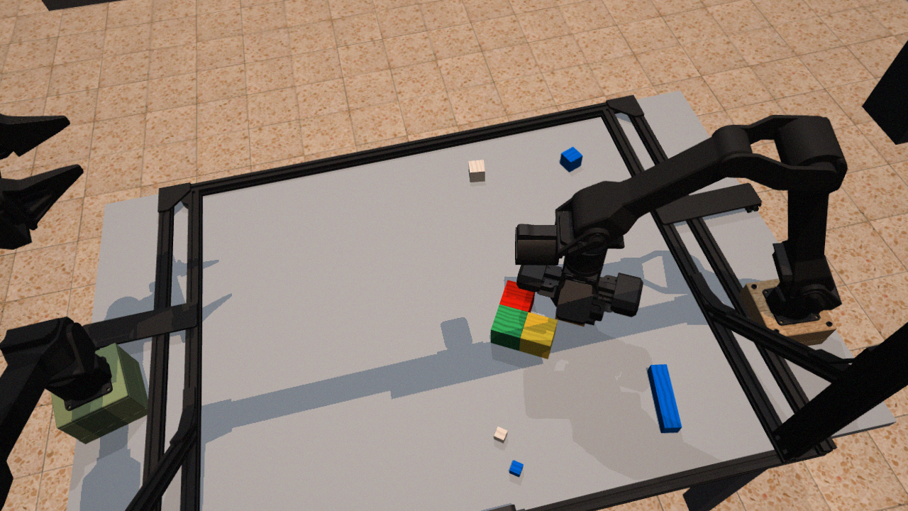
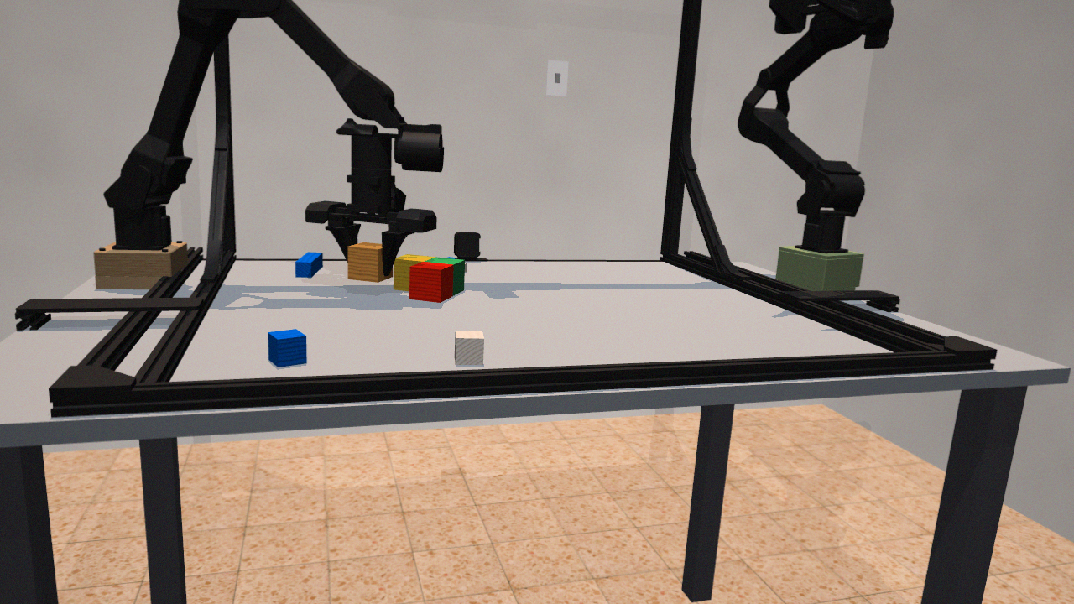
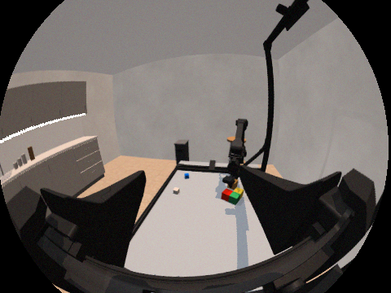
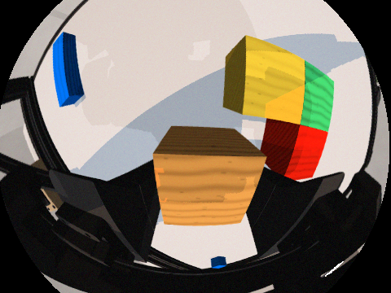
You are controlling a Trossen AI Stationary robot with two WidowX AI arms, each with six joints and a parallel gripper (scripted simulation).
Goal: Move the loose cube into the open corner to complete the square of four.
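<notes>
My right gripper is now 160 mm past the long blue block, 110 mm to the left of it and 50 mm above it.
</notes>
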